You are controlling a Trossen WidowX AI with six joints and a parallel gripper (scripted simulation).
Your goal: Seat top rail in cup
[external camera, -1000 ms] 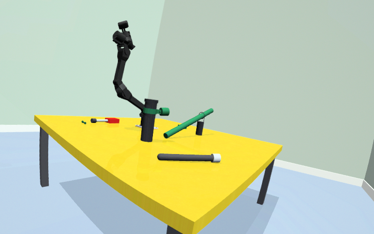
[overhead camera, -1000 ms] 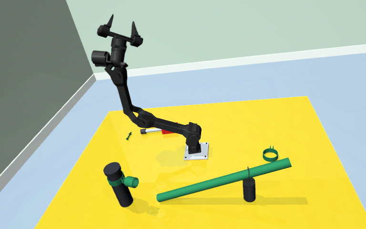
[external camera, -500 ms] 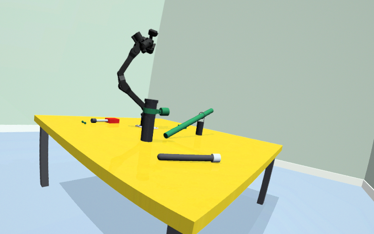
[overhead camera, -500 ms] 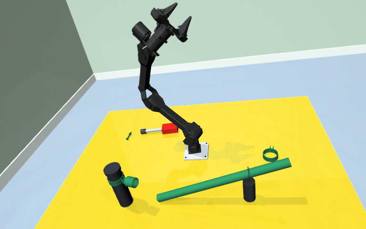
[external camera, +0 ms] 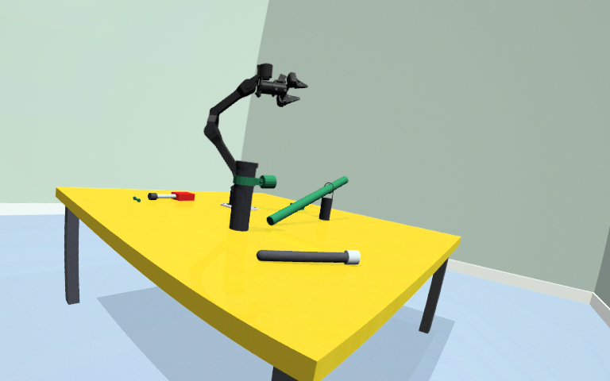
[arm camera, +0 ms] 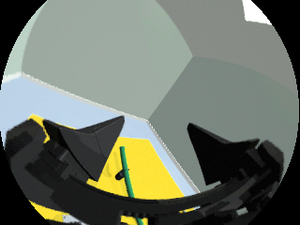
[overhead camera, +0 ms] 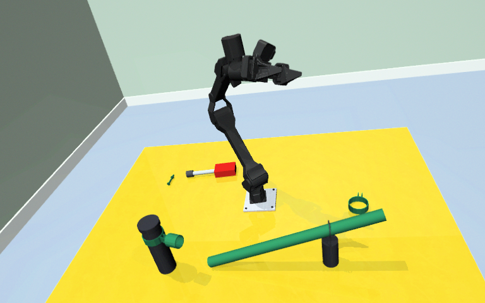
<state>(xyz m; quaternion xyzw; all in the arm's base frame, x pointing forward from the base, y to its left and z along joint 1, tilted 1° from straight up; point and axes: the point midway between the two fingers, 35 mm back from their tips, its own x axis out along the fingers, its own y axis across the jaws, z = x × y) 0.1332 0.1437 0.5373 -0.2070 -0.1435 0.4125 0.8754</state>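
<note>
My gripper tip is 150 mm short of the green rail-end cup, 410 mm to the left of it and 400 mm above it. From my gripper tip the other things lie so: short black post: 170 mm ahead, 50 mm to the left, 450 mm below; then red-handled tool: 370 mm behind, 380 mm to the right, 540 mm below; then green band: 50 mm behind, 190 mm to the left, 540 mm below.
</note>
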